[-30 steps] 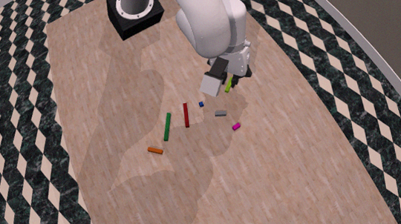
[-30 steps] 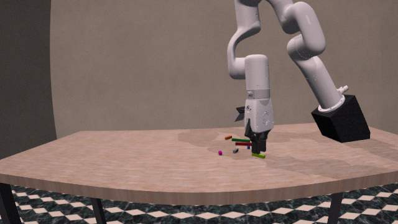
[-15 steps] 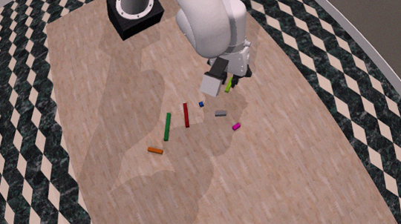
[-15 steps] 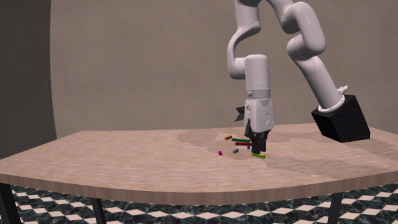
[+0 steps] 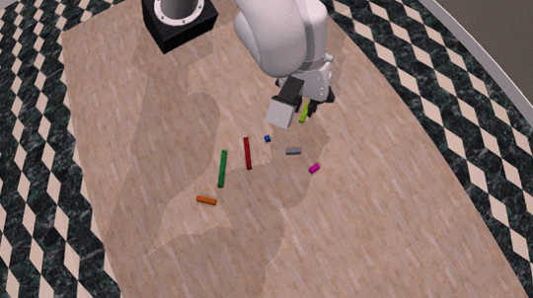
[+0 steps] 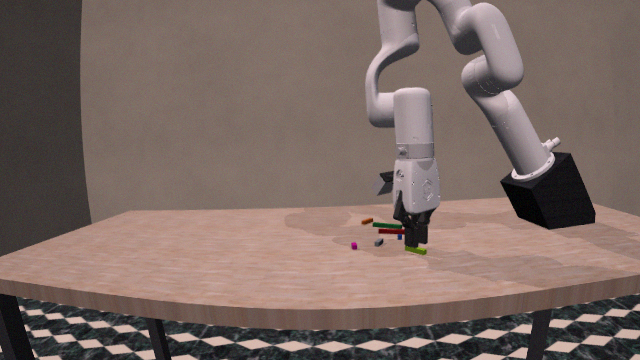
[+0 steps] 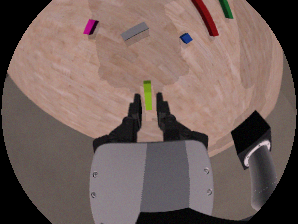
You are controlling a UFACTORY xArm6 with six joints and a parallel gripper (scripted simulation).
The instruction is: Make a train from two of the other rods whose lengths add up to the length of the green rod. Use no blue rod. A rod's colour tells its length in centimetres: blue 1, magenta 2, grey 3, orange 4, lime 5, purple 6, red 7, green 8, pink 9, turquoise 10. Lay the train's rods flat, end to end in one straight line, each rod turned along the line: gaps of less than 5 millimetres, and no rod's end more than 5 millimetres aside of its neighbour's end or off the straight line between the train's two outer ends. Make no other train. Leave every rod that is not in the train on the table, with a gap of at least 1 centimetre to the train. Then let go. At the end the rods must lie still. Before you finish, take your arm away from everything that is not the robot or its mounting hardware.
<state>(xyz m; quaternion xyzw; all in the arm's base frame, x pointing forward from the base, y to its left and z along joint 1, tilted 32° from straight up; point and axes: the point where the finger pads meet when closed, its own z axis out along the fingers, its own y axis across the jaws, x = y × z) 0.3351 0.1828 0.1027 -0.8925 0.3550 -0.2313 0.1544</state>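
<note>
Now: hand 3 cm above the lime rod. Round my hand: grey rod (8 cm ahead, 6 cm to the right, 3 cm below); small blue rod (9 cm to the right, 3 cm below, 3 cm ahead); magenta rod (13 cm ahead, 3 cm to the right, 3 cm below).
</note>
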